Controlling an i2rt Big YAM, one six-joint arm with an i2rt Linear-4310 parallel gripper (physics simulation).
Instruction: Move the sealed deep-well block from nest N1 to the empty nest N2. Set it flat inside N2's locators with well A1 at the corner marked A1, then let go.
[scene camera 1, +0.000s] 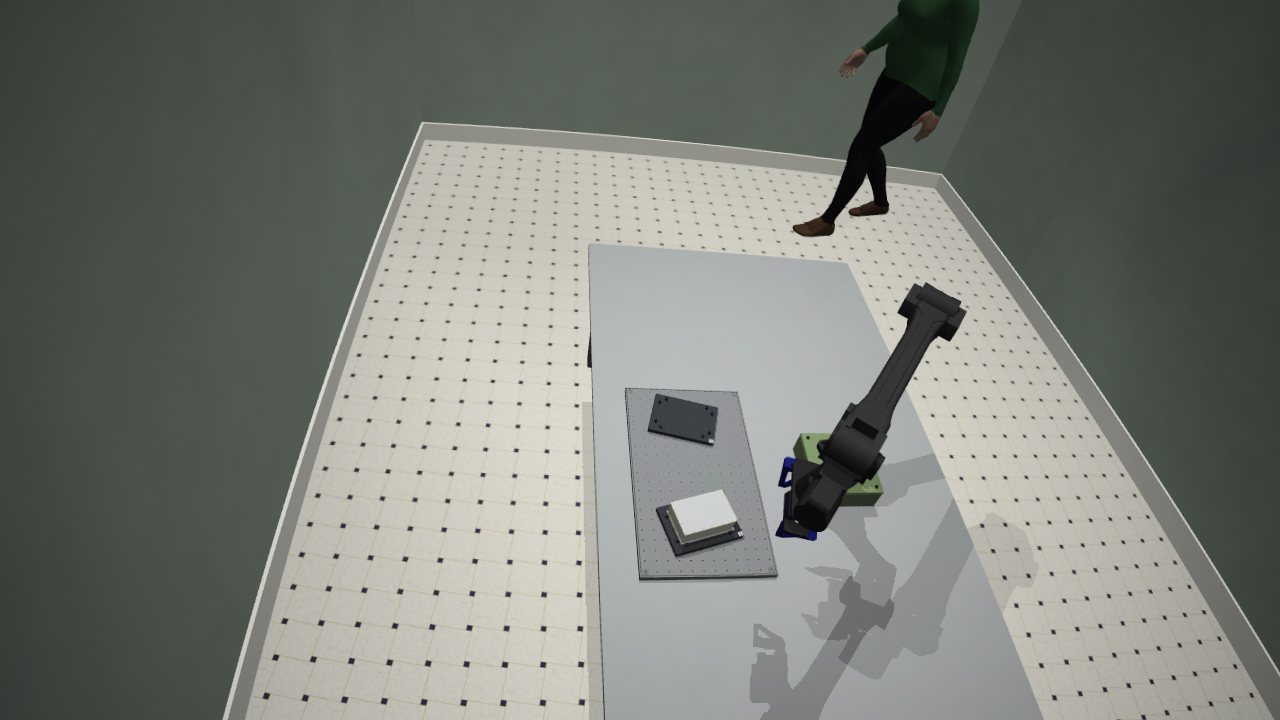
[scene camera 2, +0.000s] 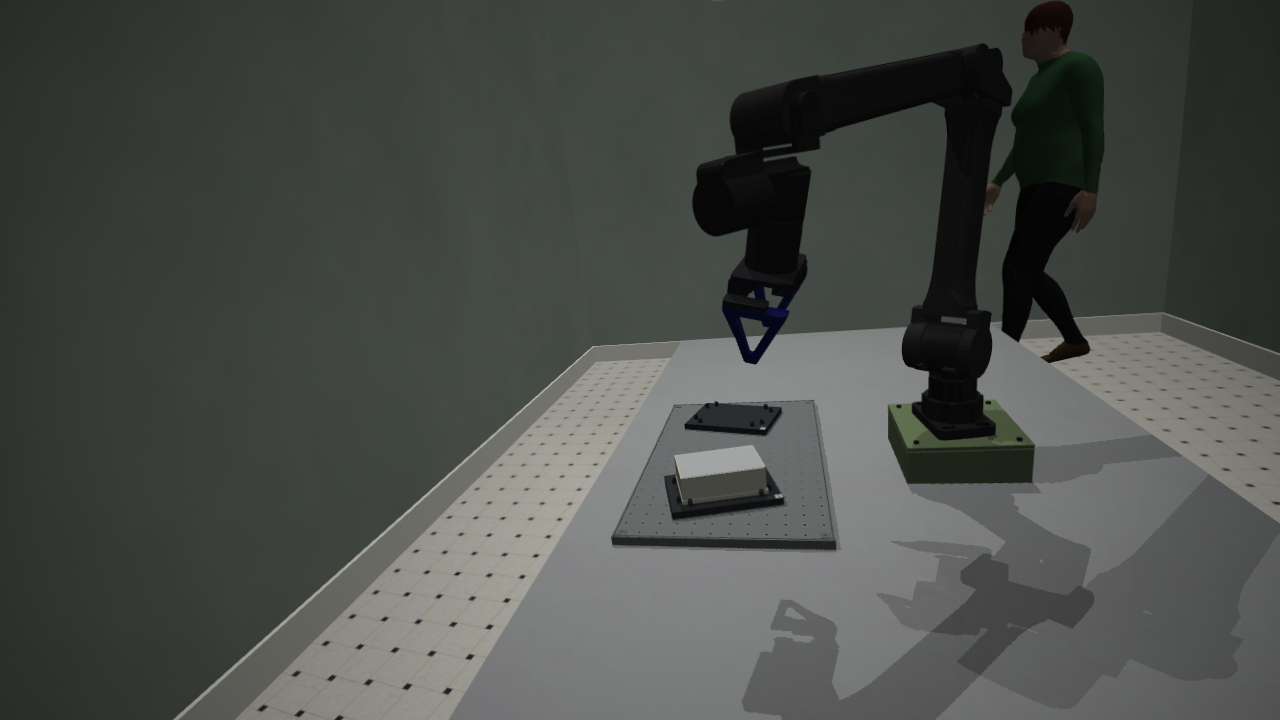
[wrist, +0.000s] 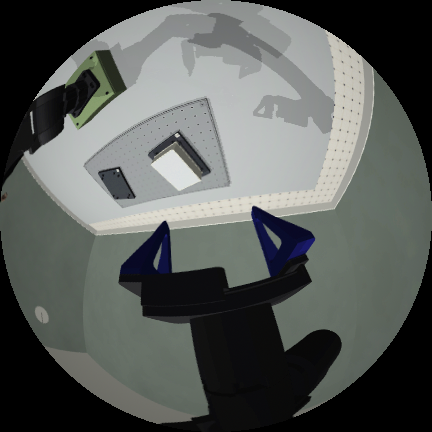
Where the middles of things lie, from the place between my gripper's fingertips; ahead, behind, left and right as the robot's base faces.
Now: the white block (scene camera 1: 707, 515) 60 mm ahead of my hand, 140 mm to the right of it and 230 mm below it.
